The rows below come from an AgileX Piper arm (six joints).
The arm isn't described. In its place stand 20 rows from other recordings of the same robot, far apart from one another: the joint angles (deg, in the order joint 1, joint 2, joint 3, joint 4, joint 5, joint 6), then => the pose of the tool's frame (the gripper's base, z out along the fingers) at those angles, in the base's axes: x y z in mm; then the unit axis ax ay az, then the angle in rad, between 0 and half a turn.
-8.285, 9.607, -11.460, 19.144, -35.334, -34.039 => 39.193 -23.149 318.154 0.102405 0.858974 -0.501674 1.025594
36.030, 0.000, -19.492, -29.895, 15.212, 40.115 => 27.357 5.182 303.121 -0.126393 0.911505 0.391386 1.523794
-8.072, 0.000, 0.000, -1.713, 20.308, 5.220 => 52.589 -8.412 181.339 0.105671 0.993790 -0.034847 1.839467
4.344, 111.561, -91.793, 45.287, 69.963, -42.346 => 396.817 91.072 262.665 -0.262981 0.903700 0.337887 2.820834
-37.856, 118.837, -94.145, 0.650, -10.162, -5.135 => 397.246 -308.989 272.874 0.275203 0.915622 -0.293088 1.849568
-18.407, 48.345, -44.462, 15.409, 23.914, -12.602 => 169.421 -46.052 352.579 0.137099 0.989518 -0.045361 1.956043
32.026, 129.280, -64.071, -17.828, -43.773, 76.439 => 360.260 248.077 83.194 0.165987 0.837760 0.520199 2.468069
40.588, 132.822, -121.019, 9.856, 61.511, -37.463 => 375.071 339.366 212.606 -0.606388 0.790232 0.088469 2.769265
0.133, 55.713, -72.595, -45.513, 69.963, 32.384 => 148.715 -60.646 447.947 0.270815 0.911974 -0.308159 2.263827
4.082, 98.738, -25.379, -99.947, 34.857, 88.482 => 232.913 -34.736 105.184 -0.072197 0.947678 -0.310956 2.716869
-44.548, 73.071, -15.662, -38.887, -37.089, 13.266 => 168.988 -118.001 187.651 0.085049 0.978795 -0.186353 1.976002
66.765, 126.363, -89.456, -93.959, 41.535, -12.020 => 245.872 420.110 181.162 -0.844625 0.236818 -0.480132 2.439213
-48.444, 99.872, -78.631, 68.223, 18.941, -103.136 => 294.438 -290.797 310.963 0.007110 0.951055 -0.308941 2.124499
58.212, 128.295, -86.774, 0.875, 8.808, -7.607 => 254.714 411.407 124.417 -0.528921 0.830090 0.176617 2.443830
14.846, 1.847, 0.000, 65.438, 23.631, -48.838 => 41.985 45.451 195.866 -0.154031 0.915085 0.372686 1.871354
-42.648, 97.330, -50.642, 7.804, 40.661, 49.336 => 217.782 -189.651 158.024 0.751231 0.658020 0.051588 3.014232
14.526, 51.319, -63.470, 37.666, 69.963, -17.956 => 119.050 84.812 407.050 -0.255784 0.908694 0.329924 2.508505
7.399, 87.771, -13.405, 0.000, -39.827, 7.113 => 213.900 27.777 134.897 -0.002489 0.997300 0.073396 2.095732
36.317, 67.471, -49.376, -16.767, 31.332, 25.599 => 203.169 132.393 301.487 -0.184856 0.977248 0.103991 2.341811
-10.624, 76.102, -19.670, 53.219, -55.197, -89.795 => 195.879 -97.633 211.331 -0.051473 0.810213 -0.583871 2.388127
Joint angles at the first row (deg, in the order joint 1, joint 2, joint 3, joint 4, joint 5, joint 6):
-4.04, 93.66, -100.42, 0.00, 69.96, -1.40
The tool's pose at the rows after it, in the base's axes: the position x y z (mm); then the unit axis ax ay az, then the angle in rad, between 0 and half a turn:
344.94 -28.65 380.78 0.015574 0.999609 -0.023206 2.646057
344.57 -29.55 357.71 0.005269 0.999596 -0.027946 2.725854
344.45 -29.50 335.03 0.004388 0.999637 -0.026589 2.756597
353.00 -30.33 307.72 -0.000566 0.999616 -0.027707 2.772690
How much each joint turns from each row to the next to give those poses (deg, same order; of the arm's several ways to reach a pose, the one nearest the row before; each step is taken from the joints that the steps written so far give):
-0.51, 0.28, 3.01, -0.81, 0.00, -1.28
0.00, 0.47, 4.05, -0.62, 0.00, -1.06
0.00, 0.00, 4.94, 0.00, -3.17, 0.00
0.00, 1.94, 3.66, -0.16, -4.70, -0.39

